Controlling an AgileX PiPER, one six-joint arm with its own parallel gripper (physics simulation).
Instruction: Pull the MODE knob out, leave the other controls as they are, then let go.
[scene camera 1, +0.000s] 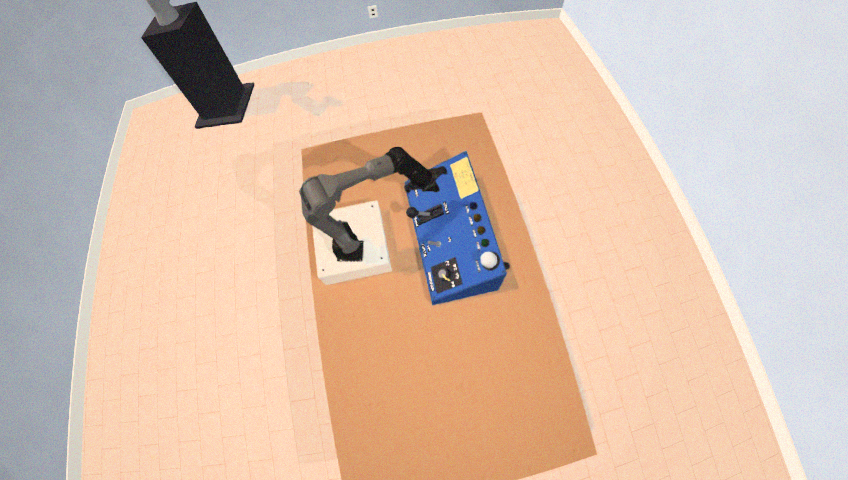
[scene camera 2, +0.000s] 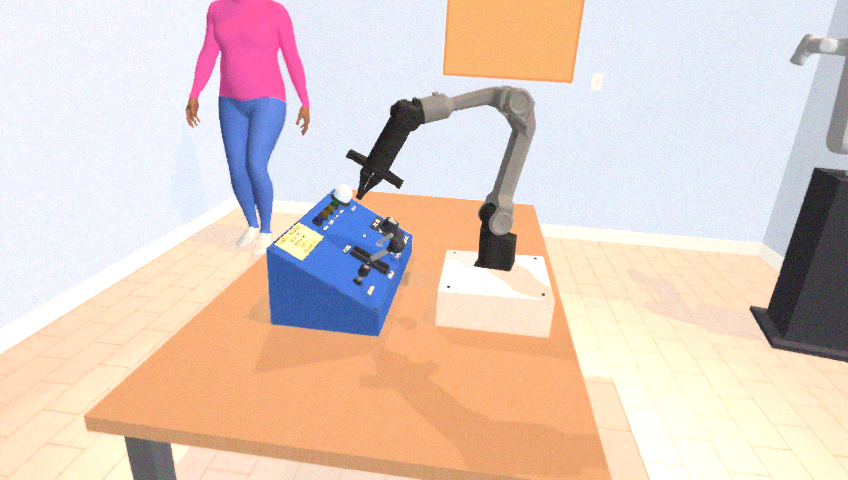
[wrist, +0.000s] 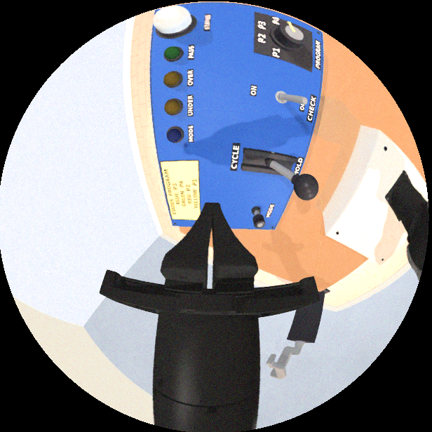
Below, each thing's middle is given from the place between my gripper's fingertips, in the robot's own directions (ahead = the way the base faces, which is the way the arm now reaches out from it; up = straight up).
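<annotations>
The blue control panel (scene camera 2: 312, 267) is 60 mm ahead of my hand, 50 mm to the right of it and 160 mm below it. Relative to the cycle lever (wrist: 305, 186), my hand is 70 mm beyond, 20 mm to the left and 130 mm above.
</annotations>
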